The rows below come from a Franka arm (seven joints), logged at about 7 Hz.
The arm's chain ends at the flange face. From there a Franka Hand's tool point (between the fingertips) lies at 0.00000 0.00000 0.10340 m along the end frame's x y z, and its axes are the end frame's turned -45 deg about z.
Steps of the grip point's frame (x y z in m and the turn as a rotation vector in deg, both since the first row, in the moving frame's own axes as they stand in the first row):
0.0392 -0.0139 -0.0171 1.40 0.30 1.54
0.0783 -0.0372 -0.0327 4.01 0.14 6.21
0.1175 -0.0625 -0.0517 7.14 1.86 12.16
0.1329 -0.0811 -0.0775 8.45 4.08 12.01
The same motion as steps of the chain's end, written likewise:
0.0193 -0.0354 -0.0171 1.20 -0.78 1.54
0.0337 -0.0761 -0.0324 2.93 -2.74 6.21
0.0443 -0.1152 -0.0508 6.36 -3.73 12.16
0.0405 -0.1349 -0.0761 8.86 -3.09 12.01

